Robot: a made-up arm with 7 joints.
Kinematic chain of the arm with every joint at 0, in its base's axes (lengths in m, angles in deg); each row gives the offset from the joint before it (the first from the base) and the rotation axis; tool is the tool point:
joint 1: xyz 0 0 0 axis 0 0.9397 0.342
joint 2: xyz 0 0 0 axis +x
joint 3: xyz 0 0 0 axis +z
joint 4: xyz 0.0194 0 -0.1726 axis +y
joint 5: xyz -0.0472 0 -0.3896 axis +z
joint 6: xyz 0 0 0 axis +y
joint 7: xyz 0 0 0 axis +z
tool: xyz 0 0 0
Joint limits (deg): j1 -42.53..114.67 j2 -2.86..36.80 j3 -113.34..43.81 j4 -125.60..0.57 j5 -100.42..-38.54 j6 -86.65..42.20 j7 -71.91..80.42
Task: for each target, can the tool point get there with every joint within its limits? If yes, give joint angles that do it. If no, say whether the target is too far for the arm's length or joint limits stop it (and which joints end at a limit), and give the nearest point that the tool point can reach.
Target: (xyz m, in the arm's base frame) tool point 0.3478 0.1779 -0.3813
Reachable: yes | joints -11.02 32.84 -15.07 -46.71 -55.49 16.59 -30.22
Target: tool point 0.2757 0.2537 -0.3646
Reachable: yes | joints 2.61 11.30 30.73 -62.50 -81.66 -40.84 -10.10
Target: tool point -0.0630 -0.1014 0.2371
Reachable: no: joint limits stop it (at a limit: joint 1, joint 2, joint 4) | nearest point 0.1383 -0.2838 0.1812 | short by 0.277 m
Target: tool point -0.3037 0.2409 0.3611
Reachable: no: joint limits stop it (at a limit: joint 1, joint 2, joint 4) | nearest point -0.4755 0.0985 0.2842 | short by 0.236 m
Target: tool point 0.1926 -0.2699 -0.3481
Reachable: yes | joints 14.30 5.84 -52.37 -83.19 -85.76 -45.32 -55.88
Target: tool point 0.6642 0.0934 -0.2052
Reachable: no: too far | nearest point 0.5151 0.0795 -0.1773 | short by 0.152 m
